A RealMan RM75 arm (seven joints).
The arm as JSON. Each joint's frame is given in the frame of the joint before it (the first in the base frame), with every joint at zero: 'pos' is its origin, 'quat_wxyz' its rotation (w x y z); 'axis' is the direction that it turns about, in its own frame. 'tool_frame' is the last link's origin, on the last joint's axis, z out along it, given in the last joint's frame.
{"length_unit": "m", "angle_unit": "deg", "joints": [
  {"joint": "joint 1", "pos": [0.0, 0.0, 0.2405], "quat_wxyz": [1.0, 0.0, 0.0, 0.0], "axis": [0.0, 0.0, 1.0]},
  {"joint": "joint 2", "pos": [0.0, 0.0, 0.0], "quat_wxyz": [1.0, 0.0, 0.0, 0.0], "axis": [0.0, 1.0, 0.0]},
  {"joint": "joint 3", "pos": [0.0, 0.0, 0.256], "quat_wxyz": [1.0, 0.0, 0.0, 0.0], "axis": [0.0, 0.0, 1.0]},
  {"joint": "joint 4", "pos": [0.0, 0.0, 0.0], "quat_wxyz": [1.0, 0.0, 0.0, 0.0], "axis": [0.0, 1.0, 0.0]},
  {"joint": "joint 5", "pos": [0.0, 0.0, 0.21], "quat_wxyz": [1.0, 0.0, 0.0, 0.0], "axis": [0.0, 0.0, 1.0]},
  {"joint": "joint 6", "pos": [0.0, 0.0, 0.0], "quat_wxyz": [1.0, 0.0, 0.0, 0.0], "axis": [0.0, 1.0, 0.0]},
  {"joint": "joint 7", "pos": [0.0, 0.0, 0.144], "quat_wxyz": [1.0, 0.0, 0.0, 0.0], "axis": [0.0, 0.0, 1.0]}
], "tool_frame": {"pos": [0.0, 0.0, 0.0], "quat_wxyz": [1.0, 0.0, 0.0, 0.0]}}
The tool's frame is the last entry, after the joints.
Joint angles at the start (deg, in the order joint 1, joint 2, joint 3, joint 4, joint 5, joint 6, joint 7):
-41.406 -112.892 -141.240 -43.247 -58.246 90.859 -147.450
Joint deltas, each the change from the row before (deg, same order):
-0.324 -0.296 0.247 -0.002 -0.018 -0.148 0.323
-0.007 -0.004 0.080 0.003 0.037 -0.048 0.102
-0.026 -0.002 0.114 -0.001 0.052 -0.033 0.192
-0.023 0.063 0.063 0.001 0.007 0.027 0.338
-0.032 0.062 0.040 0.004 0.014 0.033 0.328
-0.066 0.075 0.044 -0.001 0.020 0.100 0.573
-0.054 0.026 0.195 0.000 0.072 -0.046 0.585
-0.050 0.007 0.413 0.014 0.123 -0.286 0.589
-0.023 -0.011 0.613 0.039 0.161 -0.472 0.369
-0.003 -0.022 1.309 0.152 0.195 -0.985 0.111
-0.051 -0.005 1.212 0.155 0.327 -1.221 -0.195
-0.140 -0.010 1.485 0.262 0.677 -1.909 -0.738
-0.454 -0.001 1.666 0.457 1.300 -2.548 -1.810
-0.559 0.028 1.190 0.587 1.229 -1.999 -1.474
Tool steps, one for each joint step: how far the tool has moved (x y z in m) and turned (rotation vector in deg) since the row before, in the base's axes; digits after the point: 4 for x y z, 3 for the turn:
0.0030 0.0007 -0.0027 -0.137 0.055 -0.665
0.0000 0.0000 -0.0002 -0.002 0.123 -0.105
0.0001 0.0000 -0.0003 -0.015 0.183 -0.224
0.0001 0.0001 0.0003 0.065 0.186 -0.364
0.0001 0.0001 0.0003 0.067 0.171 -0.354
0.0003 0.0001 0.0004 0.082 0.246 -0.639
0.0002 0.0002 -0.0003 0.059 0.392 -0.634
0.0000 0.0004 -0.0010 0.083 0.619 -0.617
-0.0003 0.0005 -0.0016 0.009 0.739 -0.384
-0.0007 0.0007 -0.0035 -0.166 1.213 -0.164
-0.0011 0.0014 -0.0031 0.019 1.266 0.187
-0.0019 0.0026 -0.0039 0.186 1.753 0.787
-0.0021 0.0043 -0.0047 0.228 2.251 1.715
-0.0014 0.0037 -0.0037 0.156 1.834 1.334

